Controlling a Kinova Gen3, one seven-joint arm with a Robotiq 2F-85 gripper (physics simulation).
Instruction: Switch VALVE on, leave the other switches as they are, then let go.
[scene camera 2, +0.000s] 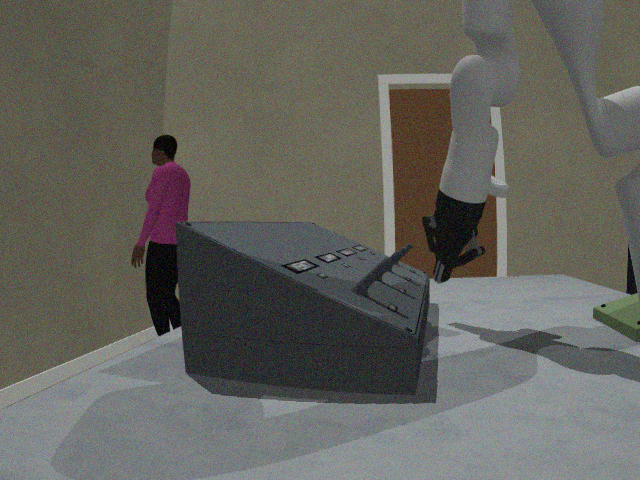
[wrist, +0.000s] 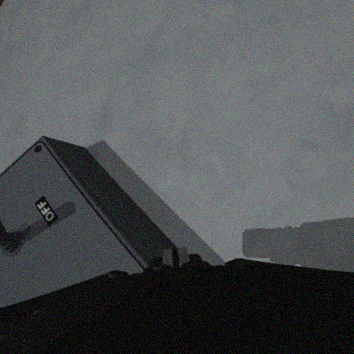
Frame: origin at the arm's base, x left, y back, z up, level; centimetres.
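Seen in the pictures: gripper, fingertip midpoint: (scene camera 2: 439, 280) (wrist: 175, 264).
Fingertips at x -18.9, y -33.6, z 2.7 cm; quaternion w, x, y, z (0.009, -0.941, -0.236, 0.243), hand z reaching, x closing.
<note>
Pixels of each thing's top centre, then the offset from my fingertips to it. "spot": a spot on its surface instead. Level surfaces: height alone.
- nearest lever, top centre: (scene camera 2: 374, 257) dx +22.0, dy -14.6, dz +5.9 cm
- OFF label, surface spot: (wrist: 46, 210) spot: dx -11.6, dy -1.8, dz +0.4 cm
- table, surface height: dz -7.0 cm
A dark grey console (scene camera 2: 294, 330) (wrist: 85, 255) with a sloping face stands on the table. Labels and levers run along its face; the nearest lever (scene camera 2: 383, 269) sticks up and toward the gripper side. The label text is too small to read in the scene view, so I cannot tell which switch is VALVE. In the wrist view part of one lever (wrist: 10, 243) shows at the left edge, beside an OFF label (wrist: 46, 210). My gripper (scene camera 2: 440, 273) (wrist: 175, 264) is shut and empty, just off the console's low front edge, apart from the levers. Its dark body hides the lower wrist view.
A green block (scene camera 2: 620, 316) lies on the table (scene camera 2: 516, 428) at the right edge of the scene view. A person in a pink top (scene camera 2: 173, 201) stands behind the console at the left. A brown door (scene camera 2: 417, 155) is in the back wall. Arm shadows fall on the table.
</note>
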